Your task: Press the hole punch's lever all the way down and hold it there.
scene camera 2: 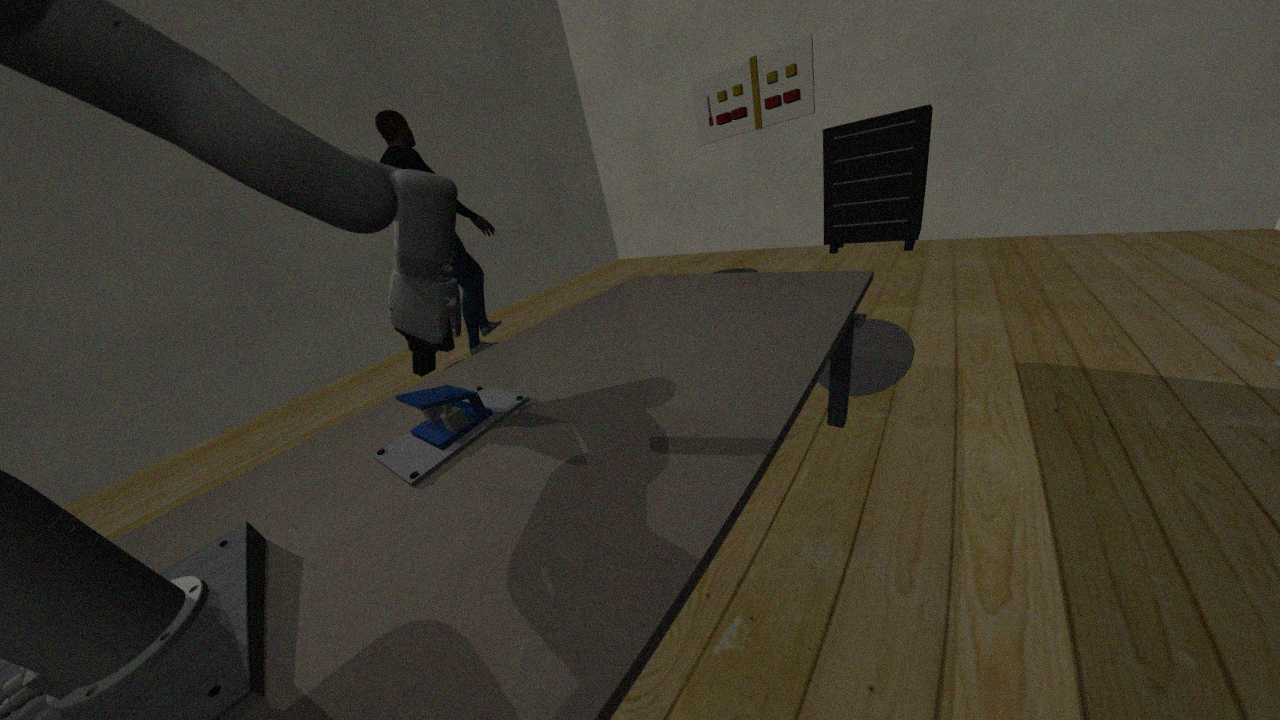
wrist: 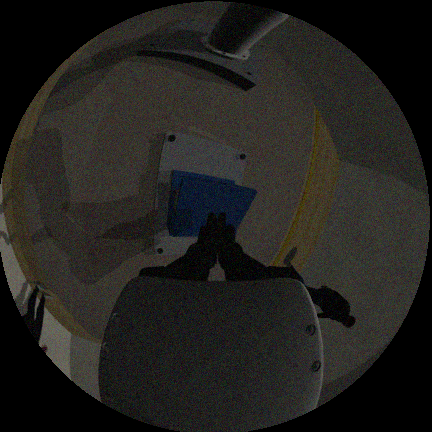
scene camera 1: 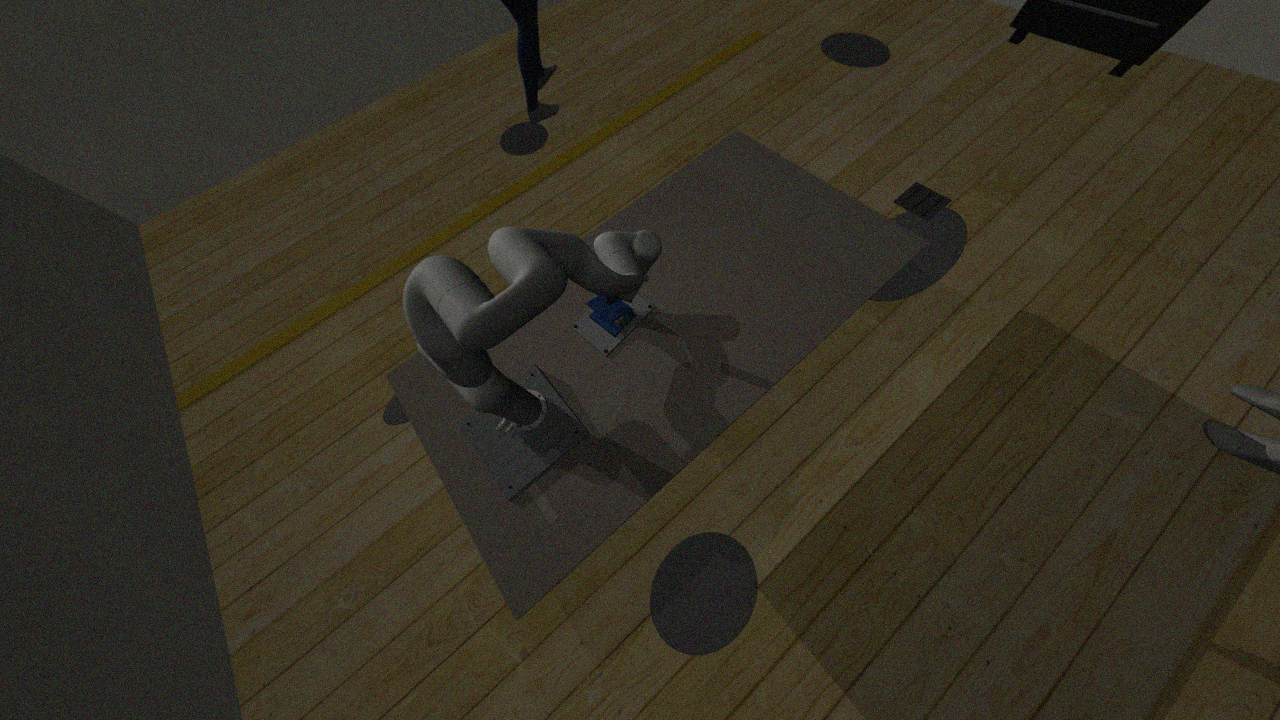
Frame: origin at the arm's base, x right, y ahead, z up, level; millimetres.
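Seen in the pictures: gripper, fingertip midpoint: [scene camera 2: 424, 371] [wrist: 217, 224] [scene camera 1: 609, 300]; arm's base, link origin: [scene camera 2: 138, 637] [wrist: 224, 46] [scene camera 1: 527, 410].
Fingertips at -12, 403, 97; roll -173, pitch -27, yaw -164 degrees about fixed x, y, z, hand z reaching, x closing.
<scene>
Pixels of each thing's top centre, then the offset from my fingertips to it, as dx, dy, dz. "pt": a spot on its surface instead. Level surfaces: height alone.
- blue hole punch, surface spot: [wrist: 180, 227] pt +25, +31, -61
- light plate, top centre: [wrist: 200, 202] [scene camera 2: 451, 423] [scene camera 1: 612, 316] -20, +4, -116
- grey-brown table, surface height: dz -128
The blue hole punch [scene camera 1: 612, 315] [scene camera 2: 443, 433] [wrist: 180, 227] is fixed on a light plate [scene camera 1: 596, 335] [scene camera 2: 407, 458] [wrist: 200, 152] with dark screws at its corners. Its blue lever [scene camera 2: 436, 392] [wrist: 220, 200] is raised and tilted, with a gap between lever and base in scene camera 2. My gripper [scene camera 2: 423, 368] [wrist: 217, 224] is shut and empty, pointing down. In scene camera 2 its tips are a little above the lever, apparently apart from it. In the wrist view they overlap the lever's edge. In scene camera 1 the wrist largely hides the gripper.
The plate lies on a grey-brown table [scene camera 1: 769, 223] [scene camera 2: 751, 322]. My arm's base stands on a metal plate [scene camera 1: 512, 461] at the table's near end. A person [scene camera 1: 528, 53] [scene camera 2: 407, 161] [wrist: 332, 302] is beyond the table. A black cabinet [scene camera 1: 1092, 26] [scene camera 2: 877, 179] stands farther back.
</scene>
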